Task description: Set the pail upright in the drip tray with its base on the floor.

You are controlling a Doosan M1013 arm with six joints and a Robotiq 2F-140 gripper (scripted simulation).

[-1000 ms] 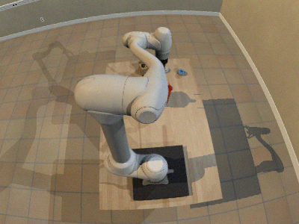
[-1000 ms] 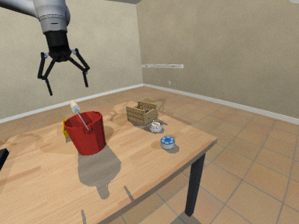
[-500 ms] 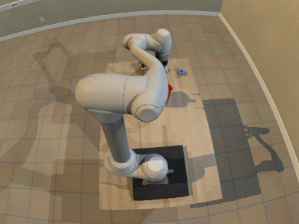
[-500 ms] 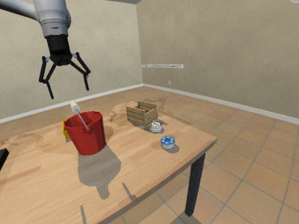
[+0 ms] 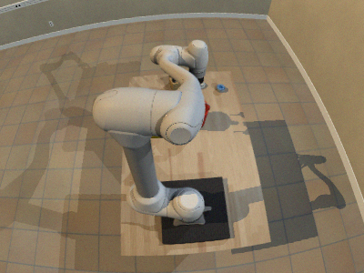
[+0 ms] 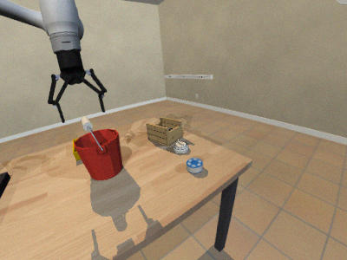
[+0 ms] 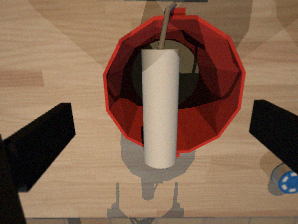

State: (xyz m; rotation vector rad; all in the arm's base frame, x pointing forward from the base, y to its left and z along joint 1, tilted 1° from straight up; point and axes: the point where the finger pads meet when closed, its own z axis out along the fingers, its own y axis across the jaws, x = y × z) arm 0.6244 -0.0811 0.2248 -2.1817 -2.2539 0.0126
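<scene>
The white cylindrical grip lies 70 mm below my hand and 10 mm ahead of it. From my hand the other things lie so: yellow drip tray 280 mm to the left, 250 mm below; then wooden crate 380 mm ahead, 220 mm below, 80 mm to the left; then red pail 130 mm below, 10 mm ahead.
</scene>
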